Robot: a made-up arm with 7 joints. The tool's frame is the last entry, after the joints. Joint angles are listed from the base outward.
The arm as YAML. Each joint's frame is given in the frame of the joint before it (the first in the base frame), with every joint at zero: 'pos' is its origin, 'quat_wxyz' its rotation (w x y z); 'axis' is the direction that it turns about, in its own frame. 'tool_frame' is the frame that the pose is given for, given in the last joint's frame.
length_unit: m
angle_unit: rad
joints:
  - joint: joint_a
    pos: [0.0, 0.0, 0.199]
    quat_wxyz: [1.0, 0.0, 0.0, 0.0]
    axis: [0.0, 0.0, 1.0]
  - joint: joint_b
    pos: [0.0, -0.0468, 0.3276]
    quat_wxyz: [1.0, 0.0, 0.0, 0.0]
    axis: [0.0, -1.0, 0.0]
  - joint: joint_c
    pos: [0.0, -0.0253, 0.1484]
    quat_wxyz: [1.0, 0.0, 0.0, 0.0]
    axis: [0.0, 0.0, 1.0]
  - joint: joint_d
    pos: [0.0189, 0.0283, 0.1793]
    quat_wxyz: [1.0, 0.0, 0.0, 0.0]
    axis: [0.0, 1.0, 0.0]
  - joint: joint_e
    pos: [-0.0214, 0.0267, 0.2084]
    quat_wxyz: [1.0, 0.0, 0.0, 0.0]
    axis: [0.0, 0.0, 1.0]
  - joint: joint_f
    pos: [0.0, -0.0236, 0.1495]
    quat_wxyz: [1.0, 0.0, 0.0, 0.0]
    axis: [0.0, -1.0, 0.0]
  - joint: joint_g
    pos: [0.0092, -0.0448, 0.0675]
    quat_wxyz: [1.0, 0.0, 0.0, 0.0]
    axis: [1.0, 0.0, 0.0]
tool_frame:
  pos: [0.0, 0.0, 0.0]
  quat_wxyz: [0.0, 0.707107, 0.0, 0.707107]
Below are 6 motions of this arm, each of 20 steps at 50 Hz.
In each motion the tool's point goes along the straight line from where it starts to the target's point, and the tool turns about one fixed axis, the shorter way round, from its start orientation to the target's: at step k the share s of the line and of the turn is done. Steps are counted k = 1, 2, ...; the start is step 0. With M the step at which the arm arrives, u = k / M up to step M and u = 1 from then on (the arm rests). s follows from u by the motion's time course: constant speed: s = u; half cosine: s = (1 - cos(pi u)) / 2; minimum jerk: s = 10 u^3 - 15 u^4 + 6 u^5.
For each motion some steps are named. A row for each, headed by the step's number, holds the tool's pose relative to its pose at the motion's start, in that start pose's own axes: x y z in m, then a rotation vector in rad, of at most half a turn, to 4 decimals.
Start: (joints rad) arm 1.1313 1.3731 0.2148 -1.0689 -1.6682 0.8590 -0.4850
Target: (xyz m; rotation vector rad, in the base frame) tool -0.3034 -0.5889 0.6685 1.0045 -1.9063 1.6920
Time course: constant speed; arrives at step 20
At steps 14, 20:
14: 0.0393 -0.2925 -0.1435 0.1147 0.3760 -0.6116
20: 0.0561 -0.4179 -0.2051 0.1639 0.5371 -0.8737

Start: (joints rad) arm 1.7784 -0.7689 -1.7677 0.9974 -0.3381 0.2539 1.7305
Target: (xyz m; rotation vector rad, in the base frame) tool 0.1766 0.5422 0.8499 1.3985 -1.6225 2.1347
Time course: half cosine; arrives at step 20
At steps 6, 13, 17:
6: -0.0254 0.0286 -0.0324 -0.0201 0.0588 0.0079
13: -0.0896 0.1009 -0.1142 -0.0709 0.2075 0.0277
17: -0.1165 0.1312 -0.1485 -0.0922 0.2699 0.0360

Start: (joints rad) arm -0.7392 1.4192 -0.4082 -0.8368 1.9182 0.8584 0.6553
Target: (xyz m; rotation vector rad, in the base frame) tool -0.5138 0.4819 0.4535 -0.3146 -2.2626 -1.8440
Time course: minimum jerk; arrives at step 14
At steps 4, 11, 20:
4: 0.0080 0.0027 -0.0059 -0.0128 0.0489 0.0114
11: 0.0514 0.0174 -0.0377 -0.0826 0.3142 0.0730
20: 0.0552 0.0187 -0.0406 -0.0887 0.3377 0.0785

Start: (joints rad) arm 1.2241 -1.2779 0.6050 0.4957 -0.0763 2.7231 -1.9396
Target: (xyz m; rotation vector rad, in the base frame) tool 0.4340 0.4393 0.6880 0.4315 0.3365 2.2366
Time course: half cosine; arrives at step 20
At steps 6, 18, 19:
6: -0.0442 0.0232 0.0177 -0.0800 -0.0298 -0.0850
18: -0.2092 0.1098 0.0835 -0.3787 -0.1412 -0.4025
19: -0.2131 0.1118 0.0851 -0.3858 -0.1438 -0.4100

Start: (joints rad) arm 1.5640 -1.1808 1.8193 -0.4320 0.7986 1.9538 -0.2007
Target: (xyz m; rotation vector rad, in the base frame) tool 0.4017 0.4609 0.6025 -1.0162 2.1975 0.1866
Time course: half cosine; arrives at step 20
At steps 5, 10, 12, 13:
5: 0.0316 -0.0227 -0.0007 0.0015 0.1180 0.0719
10: 0.1079 -0.0776 -0.0024 0.0052 0.4028 0.2455
12: 0.1412 -0.1016 -0.0031 0.0068 0.5273 0.3213
13: 0.1568 -0.1129 -0.0035 0.0075 0.5857 0.3569

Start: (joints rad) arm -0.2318 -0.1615 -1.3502 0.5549 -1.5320 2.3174 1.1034
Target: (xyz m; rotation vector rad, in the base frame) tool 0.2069 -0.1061 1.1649 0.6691 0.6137 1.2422
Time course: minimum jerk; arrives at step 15
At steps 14, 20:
14: 0.0992 0.0097 -0.0149 -0.1672 0.2637 -0.1278
20: 0.0995 0.0097 -0.0150 -0.1677 0.2644 -0.1282

